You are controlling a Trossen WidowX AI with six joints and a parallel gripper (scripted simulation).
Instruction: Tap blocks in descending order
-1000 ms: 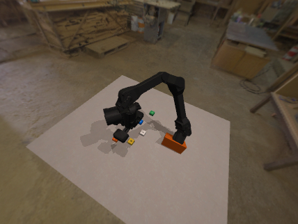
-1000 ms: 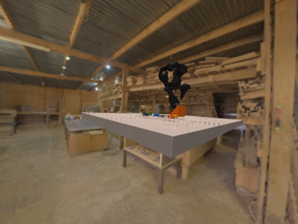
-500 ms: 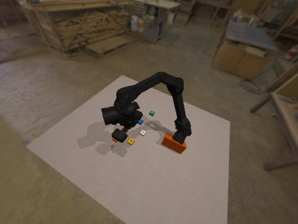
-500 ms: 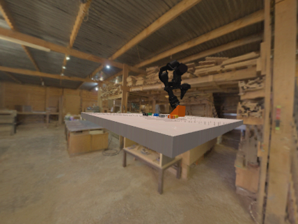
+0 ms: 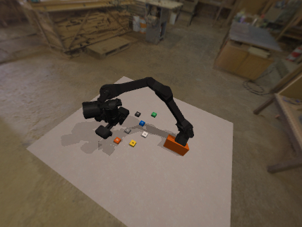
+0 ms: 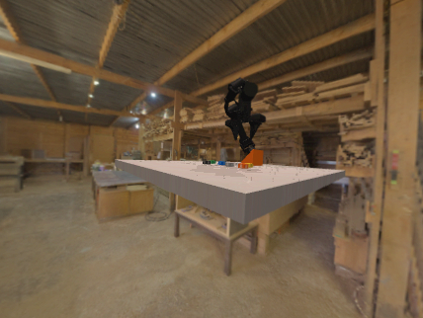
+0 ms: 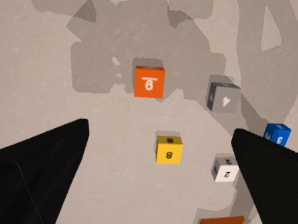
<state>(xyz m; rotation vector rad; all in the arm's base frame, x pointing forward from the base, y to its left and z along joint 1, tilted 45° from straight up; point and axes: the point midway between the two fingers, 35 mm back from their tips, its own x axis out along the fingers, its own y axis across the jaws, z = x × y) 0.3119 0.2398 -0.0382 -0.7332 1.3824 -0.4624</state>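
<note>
Right now my gripper tip is 10 mm to the right of the orange block and 120 mm above it. From my gripper tip the other things lie so: white block: 110 mm behind, 130 mm to the right, 120 mm below; yellow block: 90 mm behind, 40 mm to the right, 120 mm below; grey block: 90 mm to the right, 120 mm below.
</note>
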